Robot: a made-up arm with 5 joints. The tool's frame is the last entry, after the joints.
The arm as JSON. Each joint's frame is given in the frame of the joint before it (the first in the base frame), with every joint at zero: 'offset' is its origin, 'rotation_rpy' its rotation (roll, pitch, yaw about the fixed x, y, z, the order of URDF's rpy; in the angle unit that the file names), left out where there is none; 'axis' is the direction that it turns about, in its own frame. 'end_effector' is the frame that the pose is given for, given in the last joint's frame.
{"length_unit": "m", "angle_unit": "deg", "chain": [
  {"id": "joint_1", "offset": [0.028, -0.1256, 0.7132], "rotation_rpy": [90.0, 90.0, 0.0], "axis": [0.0, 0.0, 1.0]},
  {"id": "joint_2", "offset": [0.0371, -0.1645, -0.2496], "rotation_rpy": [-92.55, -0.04, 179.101], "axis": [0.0, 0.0, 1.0]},
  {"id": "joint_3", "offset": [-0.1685, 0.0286, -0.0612], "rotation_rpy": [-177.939, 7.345, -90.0], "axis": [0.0, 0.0, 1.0]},
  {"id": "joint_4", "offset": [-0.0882, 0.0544, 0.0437], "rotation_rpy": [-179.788, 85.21, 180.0], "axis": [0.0, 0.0, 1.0]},
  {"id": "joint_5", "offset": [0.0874, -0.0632, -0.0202], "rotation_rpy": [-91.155, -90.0, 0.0], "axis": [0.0, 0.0, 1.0]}
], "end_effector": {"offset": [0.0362, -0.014, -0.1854], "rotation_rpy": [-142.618, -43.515, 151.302]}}
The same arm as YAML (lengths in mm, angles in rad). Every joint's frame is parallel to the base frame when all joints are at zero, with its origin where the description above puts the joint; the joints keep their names.
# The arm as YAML. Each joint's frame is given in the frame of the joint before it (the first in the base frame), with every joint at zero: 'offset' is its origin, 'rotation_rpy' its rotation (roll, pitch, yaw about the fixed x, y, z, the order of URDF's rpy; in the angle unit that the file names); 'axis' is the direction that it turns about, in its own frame. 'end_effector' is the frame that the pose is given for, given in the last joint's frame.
length_unit: mm
angle_unit: rad
chain:
  - id: joint_1
    offset: [28.0, -125.6, 713.2]
    rotation_rpy: [0.0, 0.0, 0.0]
    axis: "-y"
  - id: joint_2
    offset: [-164.5, 249.6, -37.1]
    rotation_rpy: [0.0, 0.0, 0.0]
    axis: [-0.998886, 0.044499, 0.0157]
  - id: joint_3
    offset: [59.8, 26.0, -169.4]
    rotation_rpy: [0.0, 0.0, 0.0]
    axis: [0.996299, 0.0835, 0.0204]
  - id: joint_4
    offset: [37.3, 91.7, -53.3]
    rotation_rpy: [0.0, 0.0, 0.0]
    axis: "-y"
  - id: joint_5
    offset: [-88.7, 20.2, 61.4]
    rotation_rpy: [0.0, 0.0, 0.0]
    axis: "-z"
end_effector:
  offset: [14.0, -36.2, 185.4]
  rotation_rpy: [0.6524, 0.7595, 2.0717]

